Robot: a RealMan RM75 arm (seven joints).
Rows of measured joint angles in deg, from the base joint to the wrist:
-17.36, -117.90, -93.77, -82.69, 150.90, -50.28, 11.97
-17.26, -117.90, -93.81, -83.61, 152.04, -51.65, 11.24
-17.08, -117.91, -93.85, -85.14, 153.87, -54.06, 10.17
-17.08, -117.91, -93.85, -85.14, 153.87, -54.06, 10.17
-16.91, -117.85, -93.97, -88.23, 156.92, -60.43, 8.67
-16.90, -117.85, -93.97, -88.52, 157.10, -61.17, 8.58
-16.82, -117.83, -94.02, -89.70, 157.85, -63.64, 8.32
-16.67, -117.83, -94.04, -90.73, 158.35, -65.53, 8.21
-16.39, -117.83, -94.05, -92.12, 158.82, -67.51, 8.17
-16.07, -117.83, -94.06, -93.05, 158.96, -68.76, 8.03
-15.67, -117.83, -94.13, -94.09, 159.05, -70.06, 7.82
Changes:
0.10, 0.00, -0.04, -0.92, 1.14, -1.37, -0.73
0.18, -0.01, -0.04, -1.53, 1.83, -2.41, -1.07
0.00, 0.00, 0.00, 0.00, 0.00, 0.00, 0.00
0.17, 0.06, -0.12, -3.09, 3.05, -6.37, -1.50
0.01, 0.00, 0.00, -0.29, 0.18, -0.74, -0.09
0.08, 0.02, -0.05, -1.18, 0.75, -2.47, -0.26
0.15, 0.00, -0.02, -1.03, 0.50, -1.89, -0.11
0.28, 0.00, -0.01, -1.39, 0.47, -1.98, -0.04
0.32, 0.00, -0.01, -0.93, 0.14, -1.25, -0.14
0.40, 0.00, -0.07, -1.04, 0.09, -1.30, -0.21

